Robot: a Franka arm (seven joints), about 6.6 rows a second.
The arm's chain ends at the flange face. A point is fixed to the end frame.
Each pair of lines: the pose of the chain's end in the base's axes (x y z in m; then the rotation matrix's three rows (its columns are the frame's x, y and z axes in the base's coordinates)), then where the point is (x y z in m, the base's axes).
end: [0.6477 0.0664 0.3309], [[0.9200 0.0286 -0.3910], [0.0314 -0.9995 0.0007], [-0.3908 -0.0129 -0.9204]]
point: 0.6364 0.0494 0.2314
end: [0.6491 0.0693 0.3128], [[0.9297 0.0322 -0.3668], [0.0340 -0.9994 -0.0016], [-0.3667 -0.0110 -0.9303]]
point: 0.6405 0.0521 0.2130
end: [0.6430 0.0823 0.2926], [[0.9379 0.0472 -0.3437], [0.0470 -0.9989 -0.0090], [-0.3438 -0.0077 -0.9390]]
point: 0.6371 0.0648 0.1927
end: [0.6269 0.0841 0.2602], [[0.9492 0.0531 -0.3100], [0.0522 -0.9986 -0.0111], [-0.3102 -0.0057 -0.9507]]
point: 0.6247 0.0665 0.1601
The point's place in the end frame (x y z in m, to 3 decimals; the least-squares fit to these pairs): 0.028 0.018 0.096
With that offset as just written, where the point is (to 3 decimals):
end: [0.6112 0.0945 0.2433], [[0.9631 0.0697 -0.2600], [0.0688 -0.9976 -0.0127], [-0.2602 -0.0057 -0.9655]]
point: 0.614 0.077 0.143
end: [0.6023 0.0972 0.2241], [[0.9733 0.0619 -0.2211], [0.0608 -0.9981 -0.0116], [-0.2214 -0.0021 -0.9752]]
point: 0.609 0.080 0.124
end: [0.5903 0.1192 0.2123], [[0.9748 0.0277 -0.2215], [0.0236 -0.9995 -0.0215], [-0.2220 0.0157 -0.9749]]
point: 0.597 0.100 0.113
